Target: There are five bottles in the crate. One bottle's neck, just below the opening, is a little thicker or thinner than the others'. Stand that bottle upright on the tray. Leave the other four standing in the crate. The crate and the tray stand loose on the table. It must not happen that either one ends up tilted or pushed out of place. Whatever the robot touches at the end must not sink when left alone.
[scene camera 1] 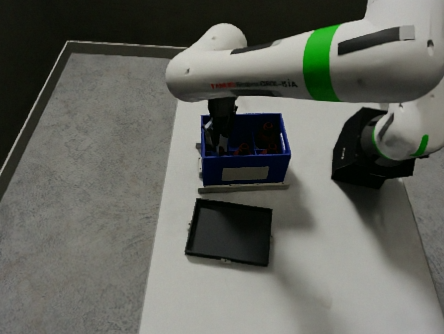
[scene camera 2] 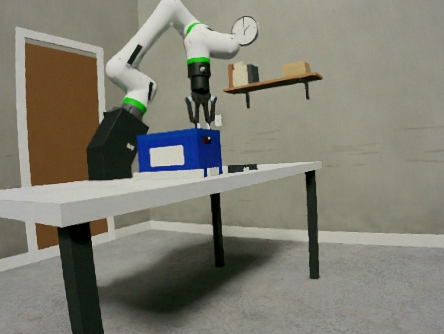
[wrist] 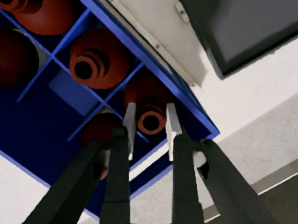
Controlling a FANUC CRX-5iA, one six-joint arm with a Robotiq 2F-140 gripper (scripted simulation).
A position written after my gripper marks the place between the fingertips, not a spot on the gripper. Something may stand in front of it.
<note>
In view: my gripper (scene camera 1: 218, 153), a dark tray (scene camera 1: 219, 230) and a crate (scene camera 1: 257, 168).
The crate shows as well in scene camera 2 (scene camera 2: 183, 149) and in the wrist view (wrist: 50, 111). My gripper shows as well in scene camera 2 (scene camera 2: 203, 139) and in the wrist view (wrist: 150, 114).
</note>
